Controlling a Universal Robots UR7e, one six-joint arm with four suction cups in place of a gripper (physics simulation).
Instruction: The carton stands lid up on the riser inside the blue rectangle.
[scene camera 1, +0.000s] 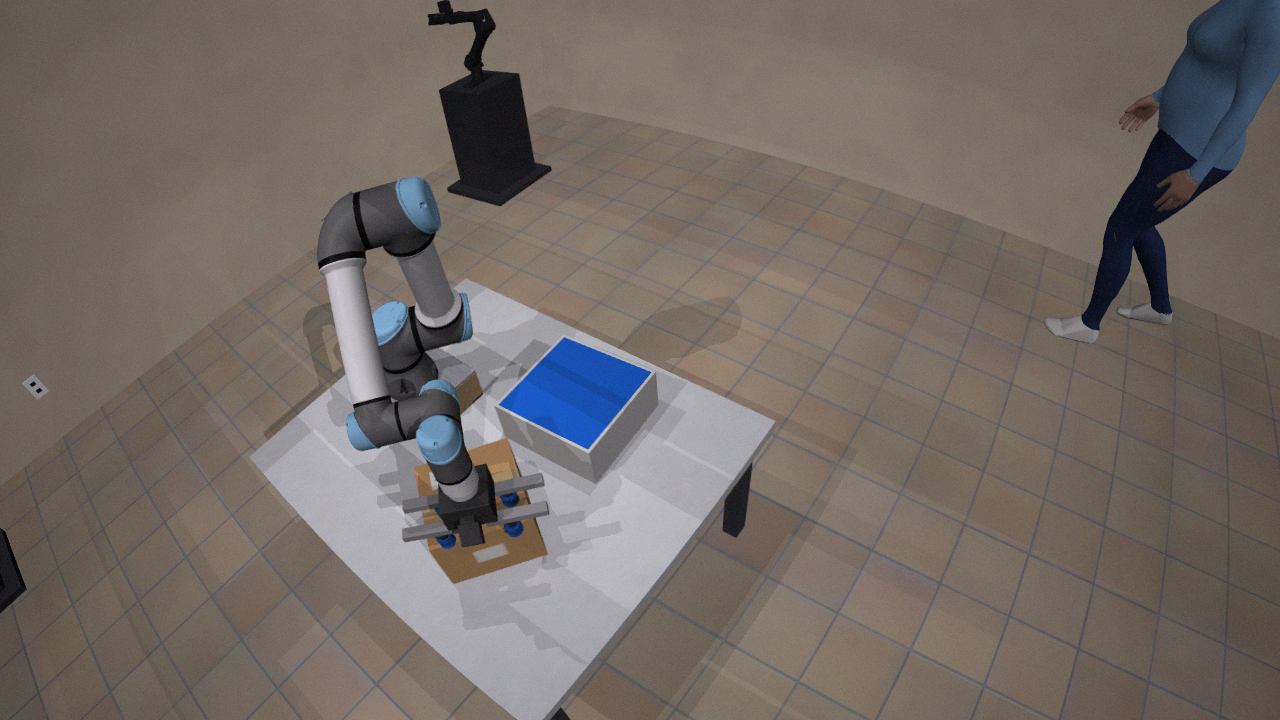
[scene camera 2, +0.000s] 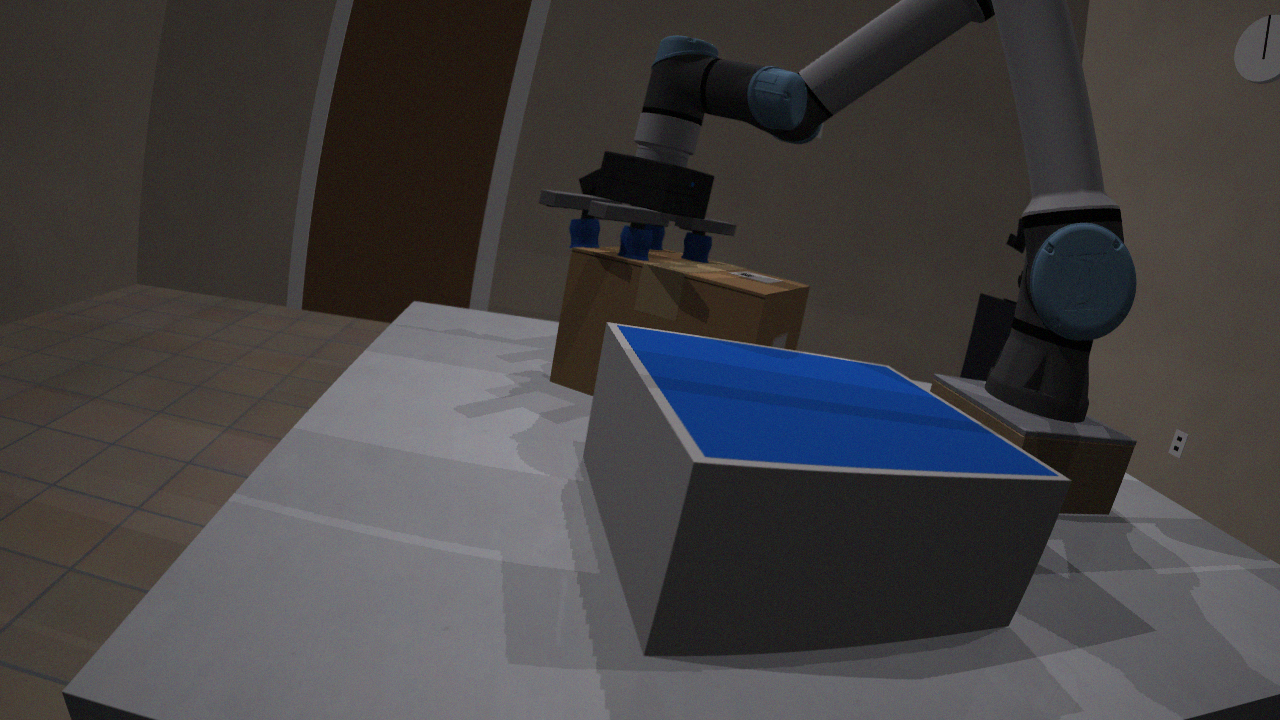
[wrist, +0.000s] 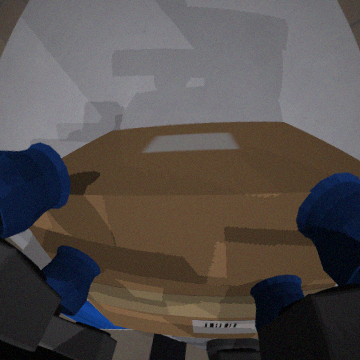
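The brown carton (scene camera 1: 487, 559) (scene camera 2: 680, 309) (wrist: 178, 214) stands on the grey table (scene camera 1: 376, 555) (scene camera 2: 357, 537), lid side up, with a pale label (wrist: 191, 141) on top. My suction gripper (scene camera 1: 475, 523) (scene camera 2: 637, 240) (wrist: 178, 257) sits on the carton's top with its four blue cups touching the lid. The grey riser (scene camera 1: 617, 429) (scene camera 2: 850, 555) stands beside the carton. The riser's top carries the blue rectangle (scene camera 1: 577, 389) (scene camera 2: 805, 403), which is bare. The carton's base rests on the table as far as I can tell.
My arm's base block (scene camera 2: 1065, 447) stands at the table's back edge behind the riser. A person (scene camera 1: 1182, 160) walks on the tiled floor at the far right. A black pedestal (scene camera 1: 487, 135) with a small arm stands by the back wall.
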